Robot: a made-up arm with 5 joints.
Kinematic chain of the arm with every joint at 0, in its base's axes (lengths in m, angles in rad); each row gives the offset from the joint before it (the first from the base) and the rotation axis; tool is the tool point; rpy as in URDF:
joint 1: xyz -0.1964 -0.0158 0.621 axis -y
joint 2: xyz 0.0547 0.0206 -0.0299 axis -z
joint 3: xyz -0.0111 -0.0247 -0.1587 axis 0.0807 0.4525 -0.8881
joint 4: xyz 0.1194 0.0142 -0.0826 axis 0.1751 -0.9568 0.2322
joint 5: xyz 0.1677 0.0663 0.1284 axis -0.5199 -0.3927 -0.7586
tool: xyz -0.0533 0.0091 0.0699 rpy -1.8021 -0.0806 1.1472
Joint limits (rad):
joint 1: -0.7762..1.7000
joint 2: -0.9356..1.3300
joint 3: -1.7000..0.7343
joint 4: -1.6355..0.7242
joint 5: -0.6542..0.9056
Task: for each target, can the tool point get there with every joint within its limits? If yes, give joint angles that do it. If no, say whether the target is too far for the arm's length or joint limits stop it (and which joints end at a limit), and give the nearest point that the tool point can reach.
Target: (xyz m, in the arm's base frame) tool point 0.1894 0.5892 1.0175
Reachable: no: too far | nearest point 0.1029 0.3160 0.8775 | short by 0.319 m
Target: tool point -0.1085 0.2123 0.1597
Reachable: yes | joints -0.5536 -0.6056 0.0243 -1.3146 0.0956
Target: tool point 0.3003 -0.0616 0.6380
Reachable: yes | joints 0.7307 0.1184 0.3275 -0.9479 0.3894
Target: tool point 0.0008 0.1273 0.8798
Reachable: yes | joints 1.2559 -0.1303 -0.0851 -0.2927 0.0315
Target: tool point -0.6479 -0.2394 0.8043
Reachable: no: joint limits stop it (at a limit: joint 1, joint 2, joint 3, joint 5) | nearest point -0.4426 -0.0451 0.6911 | short by 0.305 m
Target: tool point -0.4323 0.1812 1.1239
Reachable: no: joint limits stop it (at a limit: joint 1, joint 5) | nearest point -0.1847 0.1088 0.9598 | short by 0.306 m
